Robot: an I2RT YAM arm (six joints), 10 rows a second.
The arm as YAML. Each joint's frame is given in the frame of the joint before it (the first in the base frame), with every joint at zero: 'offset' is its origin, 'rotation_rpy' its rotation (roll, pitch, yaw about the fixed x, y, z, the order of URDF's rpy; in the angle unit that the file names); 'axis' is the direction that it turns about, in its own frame. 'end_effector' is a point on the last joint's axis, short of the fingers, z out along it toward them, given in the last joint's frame.
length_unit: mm
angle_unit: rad
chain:
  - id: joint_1
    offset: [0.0, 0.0, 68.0]
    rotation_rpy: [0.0, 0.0, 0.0]
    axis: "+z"
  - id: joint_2
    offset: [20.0, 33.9, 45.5]
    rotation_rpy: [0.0, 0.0, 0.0]
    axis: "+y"
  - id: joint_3
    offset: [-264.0, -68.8, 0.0]
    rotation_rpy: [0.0, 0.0, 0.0]
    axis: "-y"
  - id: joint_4
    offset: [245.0, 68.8, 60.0]
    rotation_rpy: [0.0, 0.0, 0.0]
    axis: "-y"
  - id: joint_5
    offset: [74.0, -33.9, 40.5]
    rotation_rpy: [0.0, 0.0, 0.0]
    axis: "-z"
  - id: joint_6
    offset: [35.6, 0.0, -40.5]
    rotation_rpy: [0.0, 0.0, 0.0]
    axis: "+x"
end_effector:
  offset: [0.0, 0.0, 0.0]
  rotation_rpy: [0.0, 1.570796, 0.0]
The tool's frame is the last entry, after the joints.
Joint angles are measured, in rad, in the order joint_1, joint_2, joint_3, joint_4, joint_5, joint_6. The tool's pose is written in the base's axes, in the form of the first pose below.
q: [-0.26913 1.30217 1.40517 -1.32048 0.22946 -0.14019]
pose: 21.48, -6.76, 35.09, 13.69, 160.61, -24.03
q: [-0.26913 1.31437 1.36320 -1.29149 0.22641 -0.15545]
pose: 21.95, -6.88, 33.79, 12.30, 162.27, -23.76
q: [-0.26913 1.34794 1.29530 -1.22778 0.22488 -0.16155]
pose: 22.98, -7.16, 31.38, 11.59, 164.54, -23.35
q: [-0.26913 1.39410 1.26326 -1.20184 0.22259 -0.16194]
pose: 23.89, -7.40, 29.53, 11.24, 167.58, -22.63
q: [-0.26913 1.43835 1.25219 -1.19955 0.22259 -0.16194]
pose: 24.57, -7.59, 28.19, 10.93, 170.66, -22.06
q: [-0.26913 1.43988 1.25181 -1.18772 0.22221 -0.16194]
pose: 24.71, -7.63, 28.17, 10.99, 170.08, -22.14
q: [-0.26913 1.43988 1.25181 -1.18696 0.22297 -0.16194]
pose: 24.72, -7.63, 28.17, 11.00, 170.04, -22.21
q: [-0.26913 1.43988 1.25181 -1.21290 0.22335 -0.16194]
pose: 24.45, -7.56, 28.12, 10.85, 171.54, -21.96
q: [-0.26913 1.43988 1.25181 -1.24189 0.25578 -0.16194]
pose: 24.12, -7.59, 28.10, 10.87, 173.25, -24.42
